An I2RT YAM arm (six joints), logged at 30 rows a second.
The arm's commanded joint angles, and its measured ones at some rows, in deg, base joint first. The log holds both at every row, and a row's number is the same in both.
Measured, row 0:
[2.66, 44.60, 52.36, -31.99, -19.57, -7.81]
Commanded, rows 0 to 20:
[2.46, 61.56, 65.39, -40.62, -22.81, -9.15]
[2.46, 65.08, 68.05, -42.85, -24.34, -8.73]
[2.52, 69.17, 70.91, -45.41, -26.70, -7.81]
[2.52, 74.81, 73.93, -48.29, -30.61, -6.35]
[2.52, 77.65, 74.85, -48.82, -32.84, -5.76]
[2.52, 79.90, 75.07, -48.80, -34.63, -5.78]
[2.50, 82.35, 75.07, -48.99, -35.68, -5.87]
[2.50, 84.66, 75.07, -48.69, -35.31, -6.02]
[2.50, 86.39, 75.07, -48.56, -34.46, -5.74]
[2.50, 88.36, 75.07, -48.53, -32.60, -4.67]
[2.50, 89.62, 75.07, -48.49, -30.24, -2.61]
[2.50, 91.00, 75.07, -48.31, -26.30, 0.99]
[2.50, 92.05, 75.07, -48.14, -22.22, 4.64]
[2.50, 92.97, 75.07, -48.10, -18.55, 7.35]
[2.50, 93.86, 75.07, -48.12, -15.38, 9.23]
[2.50, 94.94, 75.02, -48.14, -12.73, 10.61]
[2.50, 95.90, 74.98, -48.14, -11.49, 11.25]
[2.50, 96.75, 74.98, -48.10, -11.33, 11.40]
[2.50, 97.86, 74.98, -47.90, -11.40, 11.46]
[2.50, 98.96, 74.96, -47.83, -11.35, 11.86]
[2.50, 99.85, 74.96, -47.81, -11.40, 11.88]
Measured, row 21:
[2.66, 97.25, 73.82, -48.07, -15.64, 8.05]
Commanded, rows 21 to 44:
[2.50, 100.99, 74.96, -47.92, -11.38, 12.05]
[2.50, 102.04, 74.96, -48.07, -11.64, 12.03]
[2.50, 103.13, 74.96, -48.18, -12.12, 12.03]
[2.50, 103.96, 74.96, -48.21, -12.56, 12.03]
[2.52, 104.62, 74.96, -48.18, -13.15, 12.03]
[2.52, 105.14, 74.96, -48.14, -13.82, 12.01]
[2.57, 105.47, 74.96, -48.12, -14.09, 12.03]
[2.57, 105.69, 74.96, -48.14, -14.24, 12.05]
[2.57, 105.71, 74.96, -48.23, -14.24, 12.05]
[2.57, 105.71, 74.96, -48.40, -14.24, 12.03]
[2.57, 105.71, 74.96, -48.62, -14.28, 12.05]
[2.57, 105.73, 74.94, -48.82, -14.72, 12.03]
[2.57, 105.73, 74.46, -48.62, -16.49, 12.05]
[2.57, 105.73, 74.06, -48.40, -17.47, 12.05]
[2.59, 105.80, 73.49, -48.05, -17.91, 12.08]
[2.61, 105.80, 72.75, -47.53, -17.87, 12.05]
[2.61, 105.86, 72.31, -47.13, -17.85, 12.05]
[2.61, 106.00, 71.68, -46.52, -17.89, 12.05]
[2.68, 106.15, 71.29, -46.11, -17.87, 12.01]
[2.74, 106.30, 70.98, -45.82, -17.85, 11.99]
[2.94, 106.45, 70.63, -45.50, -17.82, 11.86]
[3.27, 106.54, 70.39, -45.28, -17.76, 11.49]
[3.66, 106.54, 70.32, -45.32, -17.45, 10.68]
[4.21, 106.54, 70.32, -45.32, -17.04, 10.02]
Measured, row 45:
[2.76, 106.04, 71.72, -45.43, -16.95, 11.75]
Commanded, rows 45 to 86:
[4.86, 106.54, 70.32, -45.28, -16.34, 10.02]
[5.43, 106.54, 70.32, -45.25, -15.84, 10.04]
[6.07, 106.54, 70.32, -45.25, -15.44, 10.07]
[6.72, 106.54, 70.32, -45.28, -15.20, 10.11]
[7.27, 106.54, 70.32, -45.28, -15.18, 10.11]
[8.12, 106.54, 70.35, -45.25, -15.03, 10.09]
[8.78, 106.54, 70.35, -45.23, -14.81, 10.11]
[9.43, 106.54, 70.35, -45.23, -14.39, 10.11]
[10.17, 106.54, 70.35, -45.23, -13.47, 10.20]
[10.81, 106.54, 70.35, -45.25, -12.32, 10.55]
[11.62, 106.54, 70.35, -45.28, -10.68, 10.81]
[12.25, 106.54, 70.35, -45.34, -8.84, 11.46]
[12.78, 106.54, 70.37, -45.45, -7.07, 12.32]
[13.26, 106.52, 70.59, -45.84, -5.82, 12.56]
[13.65, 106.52, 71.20, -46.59, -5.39, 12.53]
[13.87, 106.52, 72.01, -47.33, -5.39, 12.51]
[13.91, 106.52, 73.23, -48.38, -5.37, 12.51]
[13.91, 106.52, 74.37, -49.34, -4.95, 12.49]
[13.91, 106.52, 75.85, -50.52, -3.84, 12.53]
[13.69, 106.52, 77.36, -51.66, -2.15, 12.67]
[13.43, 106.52, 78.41, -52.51, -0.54, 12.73]
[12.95, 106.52, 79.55, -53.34, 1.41, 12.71]
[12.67, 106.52, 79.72, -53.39, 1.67, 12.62]
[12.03, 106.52, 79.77, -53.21, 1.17, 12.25]
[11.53, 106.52, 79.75, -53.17, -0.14, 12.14]
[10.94, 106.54, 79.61, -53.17, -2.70, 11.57]
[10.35, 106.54, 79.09, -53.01, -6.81, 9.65]
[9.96, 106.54, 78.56, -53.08, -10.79, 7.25]
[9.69, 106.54, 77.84, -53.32, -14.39, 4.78]
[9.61, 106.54, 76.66, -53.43, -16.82, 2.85]
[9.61, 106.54, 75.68, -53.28, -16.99, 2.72]
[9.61, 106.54, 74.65, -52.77, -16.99, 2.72]
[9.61, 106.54, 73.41, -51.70, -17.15, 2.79]
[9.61, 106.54, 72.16, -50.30, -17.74, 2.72]
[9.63, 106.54, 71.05, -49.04, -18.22, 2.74]
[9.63, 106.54, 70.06, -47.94, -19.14, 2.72]
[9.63, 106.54, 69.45, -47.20, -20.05, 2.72]
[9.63, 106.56, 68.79, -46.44, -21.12, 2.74]
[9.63, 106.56, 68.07, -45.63, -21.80, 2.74]
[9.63, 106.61, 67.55, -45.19, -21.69, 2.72]
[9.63, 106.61, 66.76, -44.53, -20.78, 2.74]
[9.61, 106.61, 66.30, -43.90, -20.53, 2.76]
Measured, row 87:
[9.47, 106.41, 67.85, -45.21, -19.07, 3.64]
